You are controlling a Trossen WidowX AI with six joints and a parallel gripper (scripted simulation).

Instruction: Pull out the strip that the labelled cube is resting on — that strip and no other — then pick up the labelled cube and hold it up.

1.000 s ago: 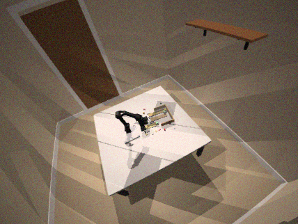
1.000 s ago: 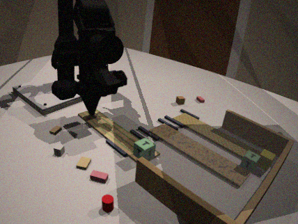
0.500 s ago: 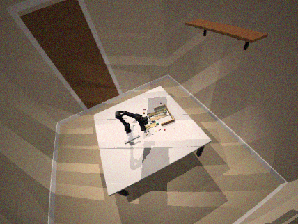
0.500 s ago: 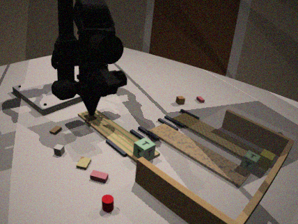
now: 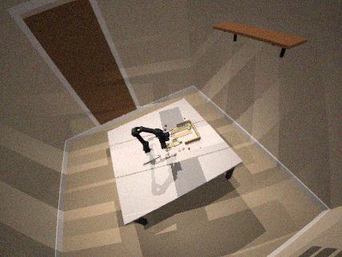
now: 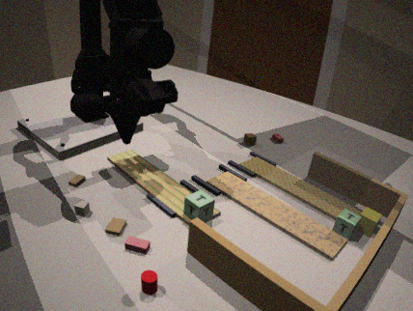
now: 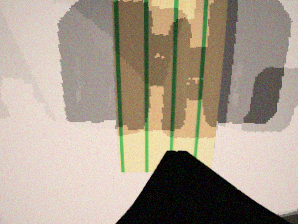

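The grey cube lies 9 cm ahead of my gripper tip, 13 cm to the right of it and 3 cm below it.
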